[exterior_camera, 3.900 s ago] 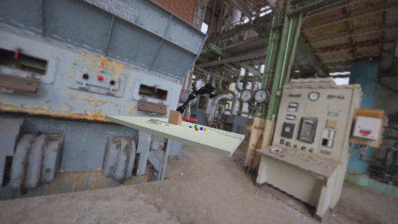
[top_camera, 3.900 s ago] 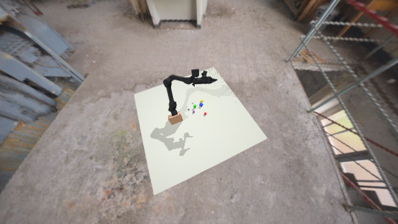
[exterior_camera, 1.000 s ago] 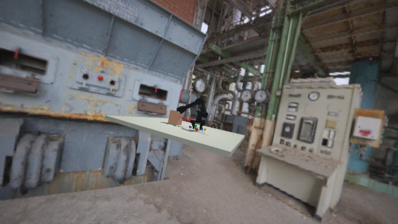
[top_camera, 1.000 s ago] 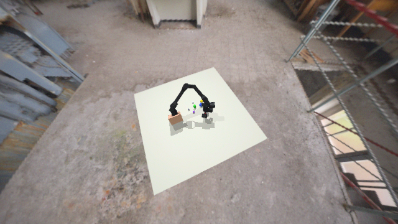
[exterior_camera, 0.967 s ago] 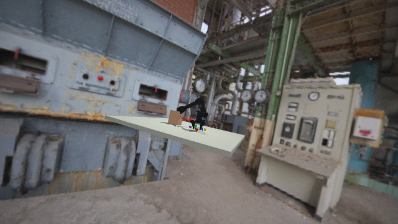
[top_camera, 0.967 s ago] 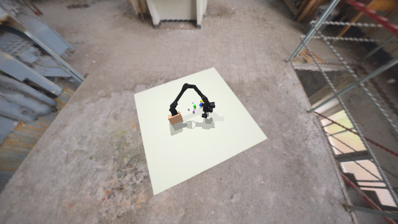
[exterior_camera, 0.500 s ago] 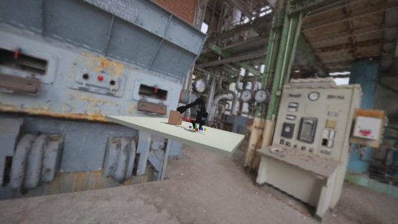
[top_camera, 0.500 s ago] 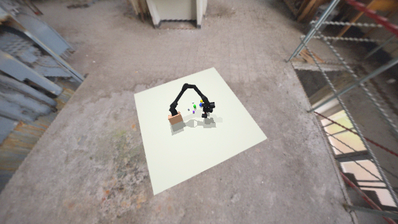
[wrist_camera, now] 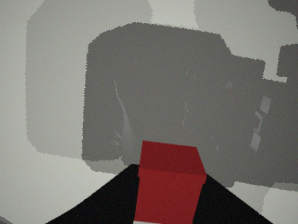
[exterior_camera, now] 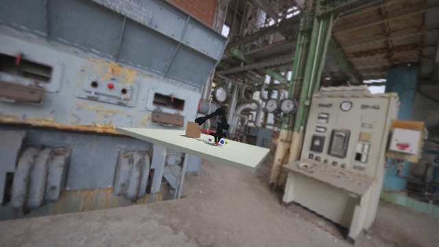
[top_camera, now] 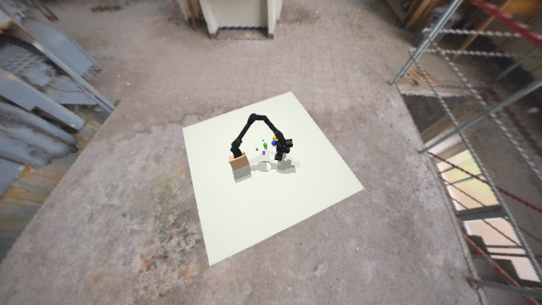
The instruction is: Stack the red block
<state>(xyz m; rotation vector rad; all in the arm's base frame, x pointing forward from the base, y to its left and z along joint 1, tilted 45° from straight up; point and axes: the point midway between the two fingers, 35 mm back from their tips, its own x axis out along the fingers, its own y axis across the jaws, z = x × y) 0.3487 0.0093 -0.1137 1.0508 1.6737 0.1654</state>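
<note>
Right now the purple block is 120 mm behind my gripper tip and 90 mm to the left of it. Also, from my gripper tip: yellow block (30 mm ahead, 190 mm to the left); then blue block (140 mm to the left, 10 mm above); then red block (right at my gripper tip).
</note>
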